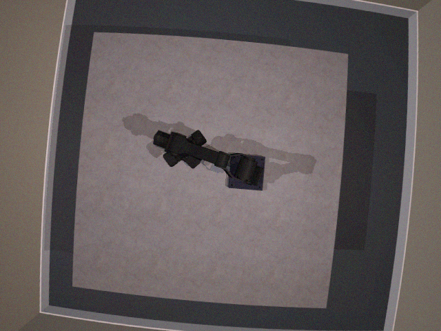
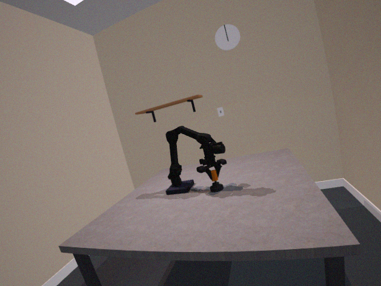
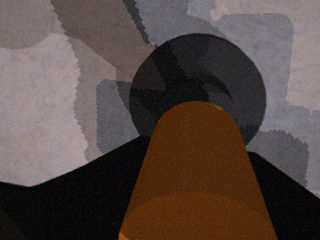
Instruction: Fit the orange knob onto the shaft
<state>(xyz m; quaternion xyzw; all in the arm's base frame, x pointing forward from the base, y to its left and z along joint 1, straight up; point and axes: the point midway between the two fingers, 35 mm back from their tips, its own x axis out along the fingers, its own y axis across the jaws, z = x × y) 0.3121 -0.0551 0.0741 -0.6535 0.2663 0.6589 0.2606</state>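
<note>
Now: gripper tip 20 mm below the orange knob. Round my gripper tip: round dark pedestal (40 mm below).
</note>
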